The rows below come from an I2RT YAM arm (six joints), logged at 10 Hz.
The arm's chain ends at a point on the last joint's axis. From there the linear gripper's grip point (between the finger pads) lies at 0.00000 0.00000 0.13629 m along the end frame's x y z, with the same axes.
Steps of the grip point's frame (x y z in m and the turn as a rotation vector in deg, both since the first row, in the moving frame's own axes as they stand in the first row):
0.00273 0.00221 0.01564 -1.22 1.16 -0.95
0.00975 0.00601 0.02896 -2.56 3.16 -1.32
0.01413 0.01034 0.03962 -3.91 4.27 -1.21
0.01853 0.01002 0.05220 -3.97 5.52 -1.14
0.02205 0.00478 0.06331 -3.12 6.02 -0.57
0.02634 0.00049 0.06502 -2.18 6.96 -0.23
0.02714 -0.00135 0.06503 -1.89 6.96 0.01
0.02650 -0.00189 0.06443 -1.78 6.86 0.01
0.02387 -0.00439 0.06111 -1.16 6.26 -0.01
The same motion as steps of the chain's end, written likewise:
-0.00005 -0.00067 0.01570 -1.22 1.16 -0.95
0.00217 0.00001 0.02930 -2.56 3.16 -1.32
0.00389 0.00116 0.04032 -3.91 4.27 -1.21
0.00534 0.00073 0.05316 -3.97 5.52 -1.14
0.00773 -0.00255 0.06426 -3.12 6.02 -0.57
0.00982 -0.00465 0.06612 -2.18 6.96 -0.23
0.01063 -0.00584 0.06611 -1.89 6.96 0.01
0.01022 -0.00611 0.06547 -1.78 6.86 0.01
0.00901 -0.00714 0.06195 -1.16 6.26 -0.01

